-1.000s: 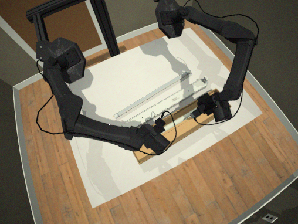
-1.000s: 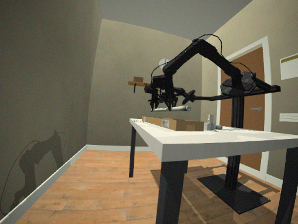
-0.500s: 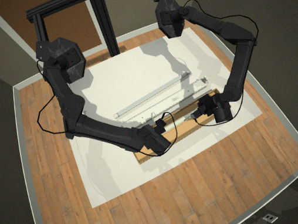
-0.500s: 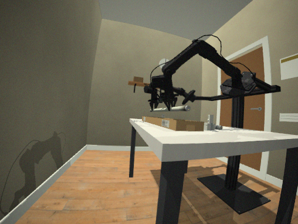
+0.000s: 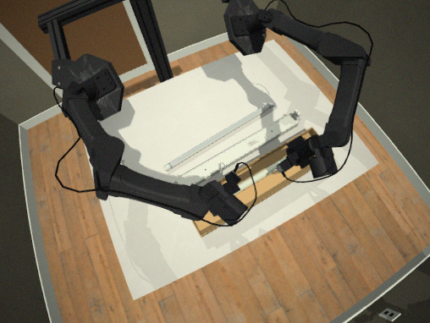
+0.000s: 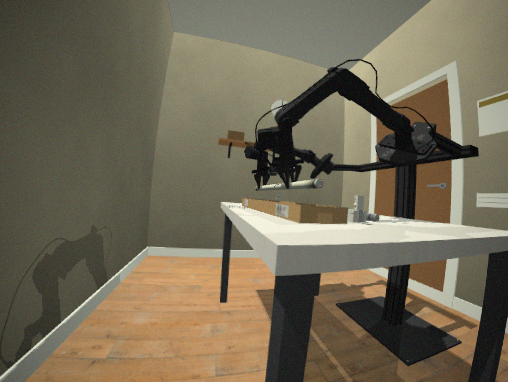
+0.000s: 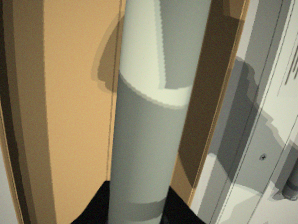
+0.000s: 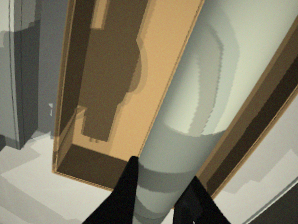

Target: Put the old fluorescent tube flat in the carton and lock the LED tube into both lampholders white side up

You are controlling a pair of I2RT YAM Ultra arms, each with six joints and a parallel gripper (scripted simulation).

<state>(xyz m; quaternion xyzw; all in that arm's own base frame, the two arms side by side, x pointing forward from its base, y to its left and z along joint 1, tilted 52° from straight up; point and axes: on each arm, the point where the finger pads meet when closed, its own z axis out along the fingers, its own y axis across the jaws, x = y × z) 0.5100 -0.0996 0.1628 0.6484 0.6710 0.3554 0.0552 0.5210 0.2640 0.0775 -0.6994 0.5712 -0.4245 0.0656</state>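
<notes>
Now: the old fluorescent tube 120 mm to the right of my left hand. Also, from my left hand: LED tube 260 mm behind, 160 mm to the right, 90 mm below; then brown carton 120 mm to the right, 80 mm below.
</notes>
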